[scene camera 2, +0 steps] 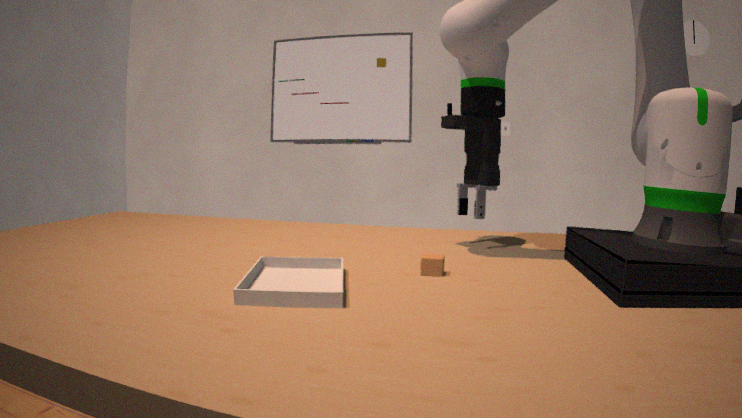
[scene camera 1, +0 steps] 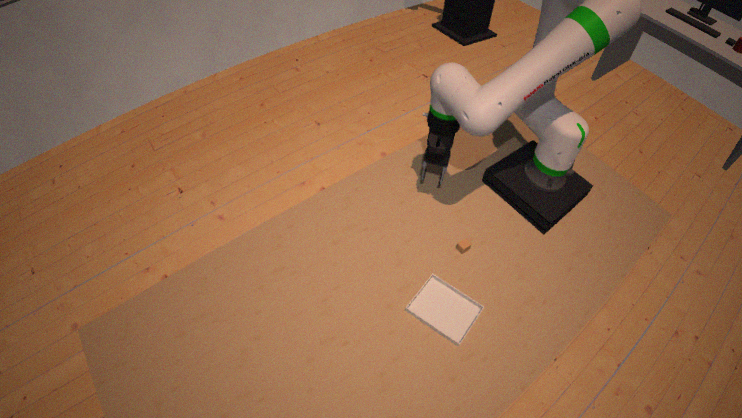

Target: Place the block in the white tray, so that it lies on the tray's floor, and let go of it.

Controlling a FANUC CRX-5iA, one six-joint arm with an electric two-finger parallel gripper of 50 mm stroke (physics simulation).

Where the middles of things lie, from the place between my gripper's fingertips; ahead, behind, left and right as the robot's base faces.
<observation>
My gripper is now 220 mm short of the white tray [scene camera 2: 300, 282], 350 mm to the right of it and 50 mm above it.
</observation>
